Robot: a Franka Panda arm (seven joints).
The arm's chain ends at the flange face. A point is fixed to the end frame.
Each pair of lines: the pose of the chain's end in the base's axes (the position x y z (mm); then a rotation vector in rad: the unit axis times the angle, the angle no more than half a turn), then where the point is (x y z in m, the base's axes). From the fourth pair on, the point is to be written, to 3 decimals.
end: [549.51 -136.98 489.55 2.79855 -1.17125 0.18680]
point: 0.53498 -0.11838 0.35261
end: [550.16 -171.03 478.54 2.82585 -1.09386 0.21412]
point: 0.53634 -0.15467 0.34124
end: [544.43 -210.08 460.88 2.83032 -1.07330 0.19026]
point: 0.52806 -0.19383 0.32385
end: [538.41 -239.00 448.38 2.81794 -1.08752 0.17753]
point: 0.521 -0.223 0.311
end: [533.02 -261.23 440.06 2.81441 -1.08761 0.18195]
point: 0.516 -0.246 0.303
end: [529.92 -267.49 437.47 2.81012 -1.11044 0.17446]
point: 0.513 -0.251 0.301
